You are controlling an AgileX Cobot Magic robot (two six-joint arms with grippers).
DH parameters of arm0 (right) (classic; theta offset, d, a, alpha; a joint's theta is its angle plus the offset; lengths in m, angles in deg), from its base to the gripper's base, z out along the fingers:
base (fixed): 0 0 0 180
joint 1: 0 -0.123 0 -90
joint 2: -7.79 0 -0.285 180
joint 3: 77.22 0 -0.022 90
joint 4: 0 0.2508 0 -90
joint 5: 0 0 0.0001 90
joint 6: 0 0.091 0 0
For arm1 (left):
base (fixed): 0 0 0 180
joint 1: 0 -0.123 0 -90
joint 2: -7.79 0 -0.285 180
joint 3: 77.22 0 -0.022 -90
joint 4: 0 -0.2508 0 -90
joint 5: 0 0 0.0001 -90
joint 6: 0 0.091 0 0
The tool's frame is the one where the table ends.
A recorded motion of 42 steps. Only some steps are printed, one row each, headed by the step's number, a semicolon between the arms.
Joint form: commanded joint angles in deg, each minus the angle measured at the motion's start. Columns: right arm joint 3, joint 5, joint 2, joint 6, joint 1, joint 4; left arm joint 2, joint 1, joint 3, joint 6, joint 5, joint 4.
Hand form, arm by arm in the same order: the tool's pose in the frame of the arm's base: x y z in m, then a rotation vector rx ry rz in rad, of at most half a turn. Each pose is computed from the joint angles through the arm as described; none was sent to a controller.
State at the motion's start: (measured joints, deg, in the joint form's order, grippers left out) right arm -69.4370 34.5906 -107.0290 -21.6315 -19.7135 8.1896; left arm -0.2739 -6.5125 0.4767 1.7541 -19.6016 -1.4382
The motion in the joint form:
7: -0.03 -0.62 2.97 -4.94 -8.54 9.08; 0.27 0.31 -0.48 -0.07 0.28 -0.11
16: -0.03 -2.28 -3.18 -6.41 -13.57 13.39; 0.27 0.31 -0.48 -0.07 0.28 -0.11
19: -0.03 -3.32 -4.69 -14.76 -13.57 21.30; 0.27 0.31 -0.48 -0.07 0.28 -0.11
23: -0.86 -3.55 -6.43 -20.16 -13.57 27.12; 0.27 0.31 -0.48 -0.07 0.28 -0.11
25: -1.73 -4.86 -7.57 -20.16 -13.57 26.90; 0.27 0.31 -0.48 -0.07 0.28 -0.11
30: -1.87 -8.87 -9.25 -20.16 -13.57 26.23; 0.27 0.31 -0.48 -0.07 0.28 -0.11
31: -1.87 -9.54 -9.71 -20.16 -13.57 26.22; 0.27 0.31 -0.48 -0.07 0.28 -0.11
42: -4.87 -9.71 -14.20 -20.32 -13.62 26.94; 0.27 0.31 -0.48 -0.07 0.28 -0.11
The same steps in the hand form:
7: 0.3245 0.1916 0.2032 -0.9728 2.4873 0.3130; 0.0533 0.0066 0.1828 -0.0549 1.8217 0.1235
16: 0.3129 0.2269 0.1643 -1.0580 2.5393 0.3863; 0.0533 0.0066 0.1828 -0.0549 1.8217 0.1235
19: 0.3134 0.2336 0.1568 -1.0923 2.5026 0.4661; 0.0533 0.0066 0.1828 -0.0549 1.8217 0.1235
23: 0.3163 0.2401 0.1506 -1.1004 2.4830 0.5277; 0.0533 0.0066 0.1828 -0.0549 1.8217 0.1235
25: 0.3215 0.2421 0.1469 -1.0907 2.4720 0.5114; 0.0533 0.0066 0.1828 -0.0549 1.8217 0.1235
30: 0.3286 0.2425 0.1371 -1.0648 2.4494 0.4612; 0.0533 0.0066 0.1828 -0.0549 1.8217 0.1235
31: 0.3297 0.2425 0.1341 -1.0596 2.4496 0.4539; 0.0533 0.0066 0.1828 -0.0549 1.8217 0.1235
42: 0.3397 0.2499 0.1147 -1.0547 2.4755 0.4587; 0.0533 0.0066 0.1828 -0.0549 1.8217 0.1235

